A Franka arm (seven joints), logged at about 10 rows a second.
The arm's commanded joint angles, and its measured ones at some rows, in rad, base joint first. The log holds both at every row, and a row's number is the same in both.
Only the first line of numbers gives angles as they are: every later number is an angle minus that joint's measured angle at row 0.
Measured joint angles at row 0:
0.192 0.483 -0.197 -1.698 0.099 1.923 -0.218
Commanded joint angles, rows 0 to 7:
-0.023 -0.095 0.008 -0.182 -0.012 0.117 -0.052
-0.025 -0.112 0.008 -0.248 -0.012 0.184 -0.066
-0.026 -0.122 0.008 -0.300 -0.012 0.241 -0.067
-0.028 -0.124 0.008 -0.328 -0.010 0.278 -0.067
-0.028 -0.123 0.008 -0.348 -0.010 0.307 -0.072
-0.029 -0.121 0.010 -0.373 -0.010 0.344 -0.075
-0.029 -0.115 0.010 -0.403 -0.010 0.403 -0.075
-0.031 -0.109 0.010 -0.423 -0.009 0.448 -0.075
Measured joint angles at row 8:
-0.018 -0.073 -0.001 -0.358 0.000 0.388 -0.063
